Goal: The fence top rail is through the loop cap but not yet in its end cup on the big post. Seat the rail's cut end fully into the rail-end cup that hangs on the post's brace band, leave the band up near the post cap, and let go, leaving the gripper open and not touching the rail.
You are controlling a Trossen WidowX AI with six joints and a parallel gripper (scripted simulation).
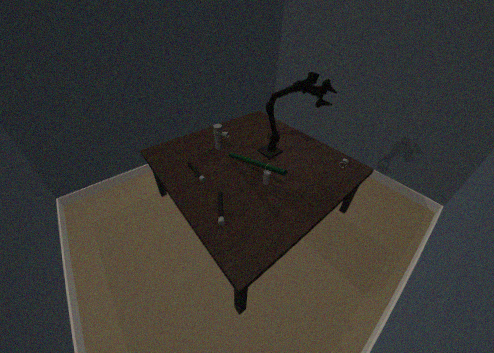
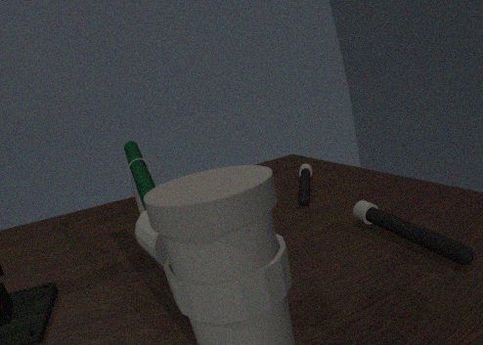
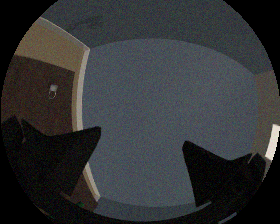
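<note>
The rail-end cup is 39 cm ahead of my gripper tip, 63 cm to the right of it and 35 cm below it. Round my gripper tip: short post 47 cm ahead, 16 cm to the right, 39 cm below.
</note>
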